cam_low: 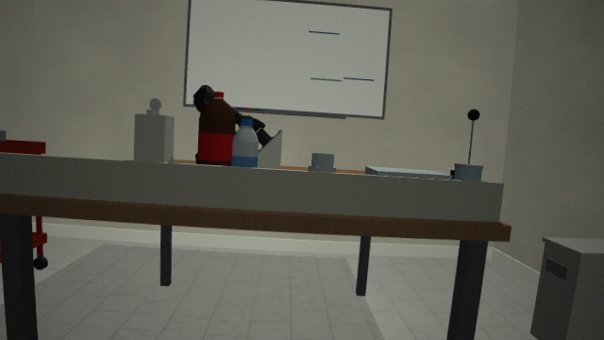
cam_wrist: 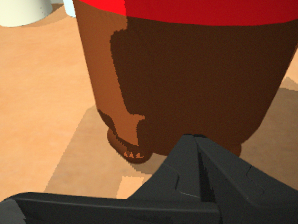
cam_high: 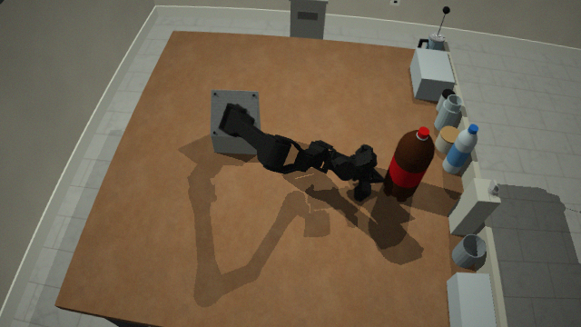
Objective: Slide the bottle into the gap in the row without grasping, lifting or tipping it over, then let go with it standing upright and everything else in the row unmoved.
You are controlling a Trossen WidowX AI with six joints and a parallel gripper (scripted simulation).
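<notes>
Now: the cola bottle 90 mm ahead of my hand, 10 mm to the left of it and 90 mm above it. Also, from my hand: grey cup (300 mm ahead, 210 mm to the right, 30 mm below); blue-capped water bottle (280 mm ahead, 130 mm to the left, 50 mm above); cork-lidded jar (270 mm ahead, 220 mm to the left, 20 mm below).
</notes>
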